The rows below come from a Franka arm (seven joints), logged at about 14 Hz.
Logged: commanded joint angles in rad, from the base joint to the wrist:
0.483 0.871 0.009 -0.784 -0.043 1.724 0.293
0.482 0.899 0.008 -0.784 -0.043 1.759 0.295
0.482 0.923 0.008 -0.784 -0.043 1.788 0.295
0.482 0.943 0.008 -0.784 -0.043 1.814 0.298
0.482 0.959 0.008 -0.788 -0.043 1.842 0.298
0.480 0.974 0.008 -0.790 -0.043 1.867 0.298
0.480 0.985 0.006 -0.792 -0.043 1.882 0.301
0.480 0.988 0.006 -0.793 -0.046 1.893 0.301
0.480 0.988 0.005 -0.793 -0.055 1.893 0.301
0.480 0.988 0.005 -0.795 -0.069 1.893 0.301
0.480 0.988 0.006 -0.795 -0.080 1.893 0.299
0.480 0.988 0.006 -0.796 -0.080 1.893 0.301
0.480 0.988 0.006 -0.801 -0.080 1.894 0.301
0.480 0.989 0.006 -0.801 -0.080 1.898 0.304
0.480 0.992 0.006 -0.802 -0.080 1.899 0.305
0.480 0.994 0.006 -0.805 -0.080 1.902 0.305
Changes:
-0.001 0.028 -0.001 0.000 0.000 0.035 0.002
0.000 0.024 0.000 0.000 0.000 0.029 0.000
0.000 0.020 0.000 0.000 0.000 0.026 0.003
0.000 0.016 0.000 -0.004 0.000 0.028 0.000
-0.002 0.015 0.000 -0.002 0.000 0.025 0.000
0.000 0.011 -0.002 -0.002 0.000 0.015 0.003
0.000 0.003 0.000 -0.001 -0.003 0.011 0.000
0.000 0.000 -0.001 0.000 -0.009 0.000 0.000
0.000 0.000 0.000 -0.002 -0.014 0.000 0.000
0.000 0.000 0.001 0.000 -0.011 0.000 -0.002
0.000 0.000 0.000 -0.001 0.000 0.000 0.002
0.000 0.000 0.000 -0.005 0.000 0.001 0.000
0.000 0.001 0.000 0.000 0.000 0.004 0.003
0.000 0.003 0.000 -0.001 0.000 0.001 0.001
0.000 0.002 0.000 -0.003 0.000 0.003 0.000

